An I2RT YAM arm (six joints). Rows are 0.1 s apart.
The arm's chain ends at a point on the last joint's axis. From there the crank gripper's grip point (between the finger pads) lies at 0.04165 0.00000 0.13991 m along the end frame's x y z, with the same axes.
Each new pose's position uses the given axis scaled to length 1; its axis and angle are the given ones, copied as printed.
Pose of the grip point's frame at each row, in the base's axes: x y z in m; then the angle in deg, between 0 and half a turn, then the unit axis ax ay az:
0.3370, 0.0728, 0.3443, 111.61, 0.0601, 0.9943, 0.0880
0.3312, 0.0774, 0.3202, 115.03, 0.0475, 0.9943, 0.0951
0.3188, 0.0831, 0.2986, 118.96, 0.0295, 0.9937, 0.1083
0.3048, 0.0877, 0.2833, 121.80, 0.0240, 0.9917, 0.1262
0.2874, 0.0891, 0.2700, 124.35, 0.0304, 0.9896, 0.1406
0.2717, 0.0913, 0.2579, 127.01, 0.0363, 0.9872, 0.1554
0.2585, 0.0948, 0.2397, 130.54, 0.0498, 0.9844, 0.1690
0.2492, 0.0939, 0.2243, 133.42, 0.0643, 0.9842, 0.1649
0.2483, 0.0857, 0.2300, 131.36, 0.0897, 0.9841, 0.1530
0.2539, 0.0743, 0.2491, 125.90, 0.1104, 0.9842, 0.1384
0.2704, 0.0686, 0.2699, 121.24, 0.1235, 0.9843, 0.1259
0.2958, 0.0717, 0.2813, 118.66, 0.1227, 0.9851, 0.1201
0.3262, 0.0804, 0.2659, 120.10, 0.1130, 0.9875, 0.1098
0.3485, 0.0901, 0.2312, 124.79, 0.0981, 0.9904, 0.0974
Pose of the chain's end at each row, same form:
0.2218, 0.0571, 0.4325, 111.61, 0.0601, 0.9943, 0.0880
0.2217, 0.0582, 0.4149, 115.03, 0.0475, 0.9943, 0.0951
0.2166, 0.0586, 0.3999, 118.96, 0.0295, 0.9937, 0.1083
0.2081, 0.0578, 0.3885, 121.80, 0.0240, 0.9917, 0.1262
0.1956, 0.0554, 0.3784, 124.35, 0.0304, 0.9896, 0.1406
0.1851, 0.0534, 0.3692, 127.01, 0.0363, 0.9872, 0.1554
0.1788, 0.0530, 0.3546, 130.54, 0.0498, 0.9844, 0.1690
0.1750, 0.0527, 0.3431, 133.42, 0.0643, 0.9842, 0.1649
0.1687, 0.0492, 0.3468, 131.36, 0.0897, 0.9841, 0.1530
0.1626, 0.0447, 0.3591, 125.90, 0.1104, 0.9842, 0.1384
0.1700, 0.0449, 0.3732, 121.24, 0.1235, 0.9843, 0.1259
0.1909, 0.0504, 0.3805, 118.66, 0.1227, 0.9851, 0.1201
0.2242, 0.0604, 0.3683, 120.10, 0.1130, 0.9875, 0.1098
0.2557, 0.0705, 0.3422, 124.79, 0.0981, 0.9904, 0.0974

